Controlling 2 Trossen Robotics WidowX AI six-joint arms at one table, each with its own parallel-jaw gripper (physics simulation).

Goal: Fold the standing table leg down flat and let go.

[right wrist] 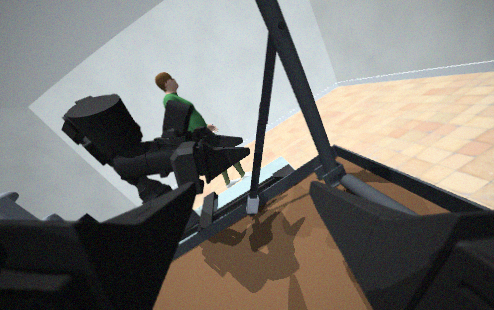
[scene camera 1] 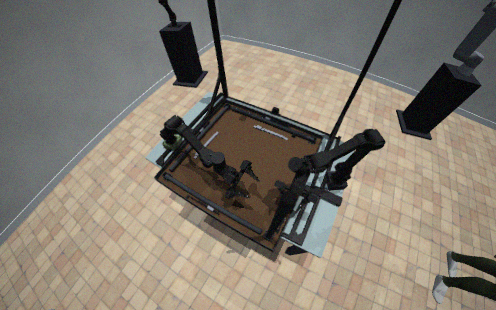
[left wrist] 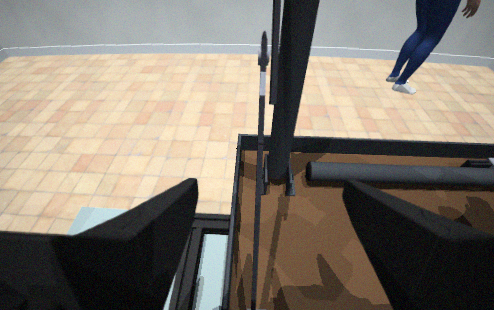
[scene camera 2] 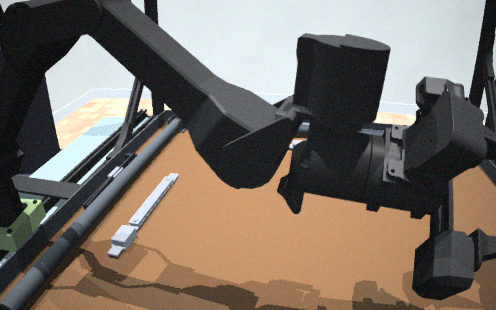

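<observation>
The standing table leg (left wrist: 295,75) (right wrist: 300,85) rises from a corner of the brown table underside (left wrist: 310,250) (right wrist: 225,280). A thin dark brace (left wrist: 261,115) (right wrist: 262,120) joins it higher up; in the right wrist view the brace's foot sits in a small grey bracket (right wrist: 252,205) by the rim. My left gripper (left wrist: 271,187) (right wrist: 245,144) is open, with the brace and leg base seen between its fingers in the left wrist view but nothing gripped. My right gripper (right wrist: 254,187) (scene camera 1: 251,184) is open and empty above the underside. Its fingertips are cut off in scene camera 2.
A folded dark tube (scene camera 1: 215,202) (left wrist: 400,173) lies along the near rim. Another tube (scene camera 2: 100,207) and a pale metal strip (scene camera 2: 155,197) lie at one side. Two tall dark posts (scene camera 1: 216,45) (scene camera 1: 369,65) stand at the far corners. Pale blue surfaces (scene camera 1: 322,230) flank the table.
</observation>
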